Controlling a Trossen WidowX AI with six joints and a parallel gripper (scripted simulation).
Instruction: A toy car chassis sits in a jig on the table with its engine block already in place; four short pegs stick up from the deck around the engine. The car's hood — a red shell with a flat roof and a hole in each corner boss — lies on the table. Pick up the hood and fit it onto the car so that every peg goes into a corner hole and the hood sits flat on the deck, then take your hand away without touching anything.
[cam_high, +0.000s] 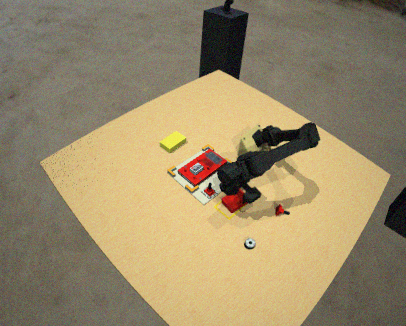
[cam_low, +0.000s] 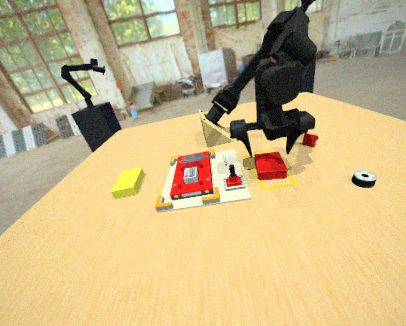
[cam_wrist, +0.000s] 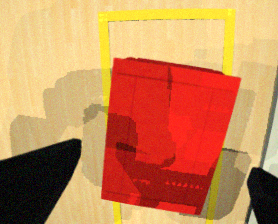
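The red hood is 3 cm below my gripper tip. Round my gripper tip: white ring 13 cm ahead, 16 cm to the left, 4 cm below; grey engine block 2 cm behind, 21 cm to the right, 2 cm below; yellow block 9 cm behind, 42 cm to the right, 3 cm below.
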